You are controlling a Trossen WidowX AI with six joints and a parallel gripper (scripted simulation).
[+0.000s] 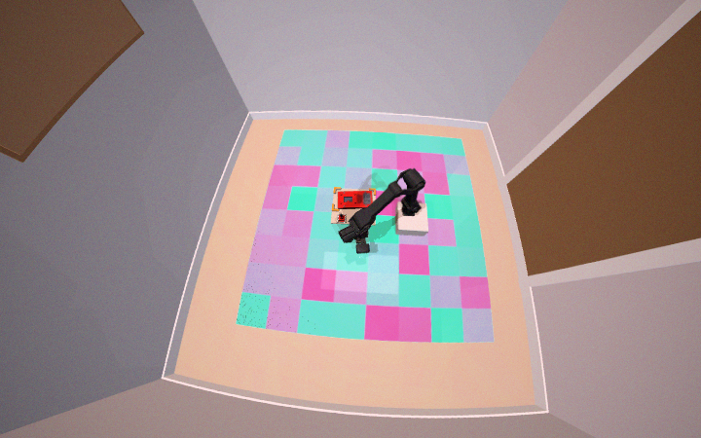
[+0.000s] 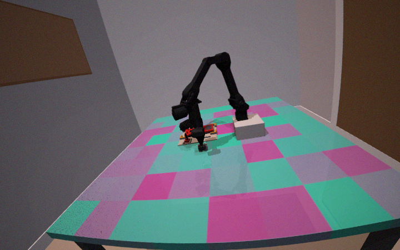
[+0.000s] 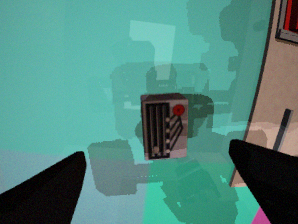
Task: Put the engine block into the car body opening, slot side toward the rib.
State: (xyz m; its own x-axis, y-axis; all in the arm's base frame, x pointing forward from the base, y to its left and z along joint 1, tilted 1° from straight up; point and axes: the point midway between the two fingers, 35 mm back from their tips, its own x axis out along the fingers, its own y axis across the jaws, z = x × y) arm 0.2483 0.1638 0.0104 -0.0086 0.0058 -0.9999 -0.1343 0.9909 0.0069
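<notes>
My gripper tip is 5 cm above the engine block.
</notes>
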